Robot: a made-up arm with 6 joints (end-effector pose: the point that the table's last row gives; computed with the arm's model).
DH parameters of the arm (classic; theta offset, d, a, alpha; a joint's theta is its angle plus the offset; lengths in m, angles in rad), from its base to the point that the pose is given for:
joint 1: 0 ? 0 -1.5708
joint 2: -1.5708 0 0.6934 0
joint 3: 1.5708 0.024 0 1.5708
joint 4: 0 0.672 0 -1.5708
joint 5: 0 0 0 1.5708
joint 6: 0 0.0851 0 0
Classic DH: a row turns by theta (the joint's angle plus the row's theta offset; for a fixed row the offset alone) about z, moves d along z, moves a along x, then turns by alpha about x.
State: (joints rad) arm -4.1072 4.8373 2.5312 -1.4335 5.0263 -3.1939
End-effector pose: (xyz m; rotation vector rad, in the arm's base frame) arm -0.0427 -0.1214 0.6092 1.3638 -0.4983 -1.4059
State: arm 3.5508 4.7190 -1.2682 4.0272 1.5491 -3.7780
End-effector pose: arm 0.7605 0.3755 -0.4665 -1.9353 -0.3668 1.2207
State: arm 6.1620 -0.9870 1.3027 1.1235 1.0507 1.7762
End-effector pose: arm -0.3131 0.1294 1.2385 0.9661 1.3979 2.4542
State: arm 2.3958 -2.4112 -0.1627 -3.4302 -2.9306 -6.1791
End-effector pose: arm 0.5701 -0.5524 -0.8166 -0.2470 -0.2780 -0.3659
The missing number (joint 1, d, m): 0.1872
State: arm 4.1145 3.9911 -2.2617 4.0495 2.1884 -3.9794
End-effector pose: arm -0.0822 -0.0662 -0.3269 -0.5686 1.2117 2.6044
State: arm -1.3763 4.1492 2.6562 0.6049 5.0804 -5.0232
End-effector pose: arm -0.0773 0.2828 0.4585 -0.5196 -0.6160 0.2911
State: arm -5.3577 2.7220 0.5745 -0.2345 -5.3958 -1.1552
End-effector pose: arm 0.0575 0.0908 -1.1532 1.9337 -0.8274 -0.0365
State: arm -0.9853 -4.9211 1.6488 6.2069 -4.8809 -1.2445
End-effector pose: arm 0.3931 -0.5611 -0.3604 0.3508 -2.1228 -1.3938
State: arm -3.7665 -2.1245 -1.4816 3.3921 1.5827 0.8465
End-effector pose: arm 0.1731 -0.1284 -0.7404 -0.8953 -0.6566 0.0586
